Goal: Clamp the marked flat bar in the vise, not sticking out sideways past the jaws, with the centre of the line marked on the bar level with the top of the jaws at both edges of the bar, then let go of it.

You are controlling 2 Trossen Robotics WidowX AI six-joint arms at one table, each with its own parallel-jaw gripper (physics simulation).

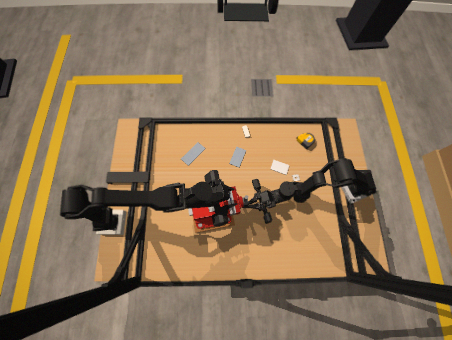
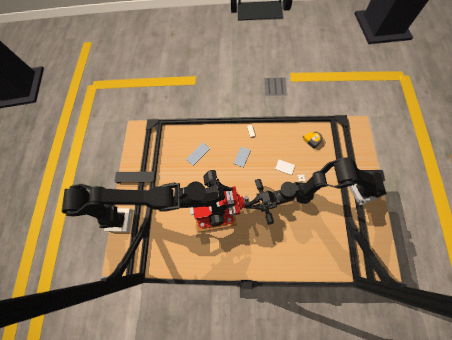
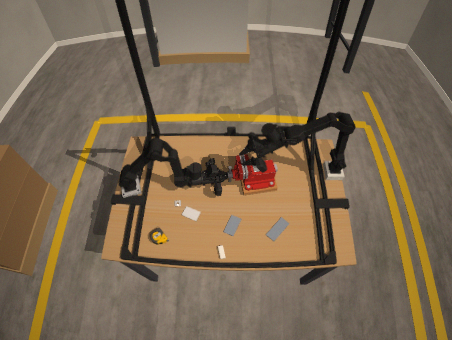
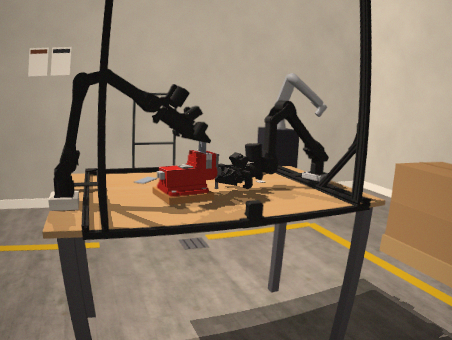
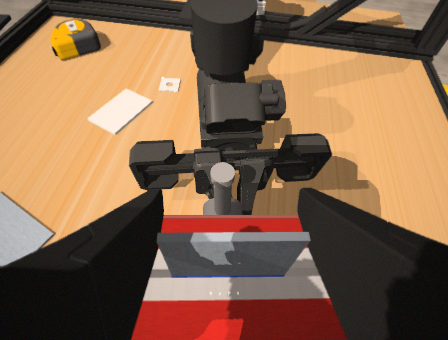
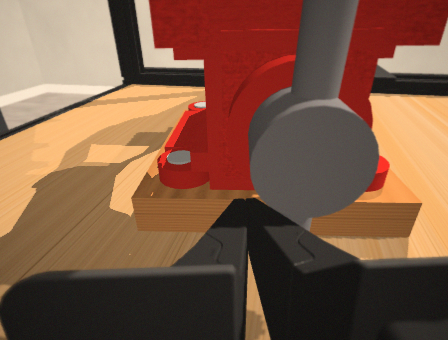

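Pixels of known places: left gripper, fingertip midpoint: [image 1: 235, 196] [image 2: 234, 196] [image 3: 240, 159] [image 4: 206, 141] [image 5: 231, 199]; right gripper, fingertip midpoint: [image 1: 242, 207] [image 4: 215, 180] [image 6: 244, 209]; left arm's base at its link origin: [image 1: 109, 221] [image 2: 116, 219] [image 3: 334, 168] [image 4: 63, 194]; right arm's base at its link origin: [image 1: 356, 188] [image 2: 366, 189] [image 3: 130, 185] [image 4: 316, 173].
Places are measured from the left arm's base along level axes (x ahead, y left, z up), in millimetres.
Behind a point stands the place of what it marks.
The grey flat bar [image 5: 233, 255] @(x 499, y 66, z 146 mm) [image 4: 202, 146] @(x 499, y 64, z 138 mm) stands upright at the vise's jaws. Its blue line [image 5: 227, 276] @(x 498, y 67, z 118 mm) runs across the low end of its visible face, close to the light jaw plates; the exact level is hard to tell. My left gripper [image 4: 206, 139] @(x 516, y 70, z 156 mm) is shut on the bar's side edges from above. The red vise [image 1: 205, 212] @(x 403, y 28, z 67 mm) [image 3: 262, 180] @(x 404, y 89, z 13 mm) [image 4: 185, 177] @(x 426, y 15, z 40 mm) [image 6: 225, 45] @(x 544, y 50, z 69 mm) sits on a wooden base. Its grey screw head [image 6: 315, 155] @(x 573, y 79, z 47 mm) carries an upright handle bar [image 6: 325, 50] @(x 568, y 79, z 70 mm) [image 5: 222, 172] @(x 561, y 80, z 108 mm). My right gripper [image 6: 244, 209] @(x 552, y 59, z 12 mm) is shut and empty, low in front of the screw head.
Two grey plates [image 1: 193, 153] @(x 334, y 323, z -34 mm) [image 1: 238, 157] @(x 547, y 303, z -34 mm), a white plate [image 1: 280, 166] @(x 744, y 256, z -32 mm), a small white block [image 1: 246, 131] @(x 590, y 437, z -25 mm), a small white square with a hole [image 5: 169, 84] @(x 806, y 200, z -33 mm) and a yellow tape measure [image 1: 306, 140] @(x 872, y 376, z 1 mm) lie on the table. A black frame [image 1: 240, 120] @(x 562, y 495, z -19 mm) borders the table.
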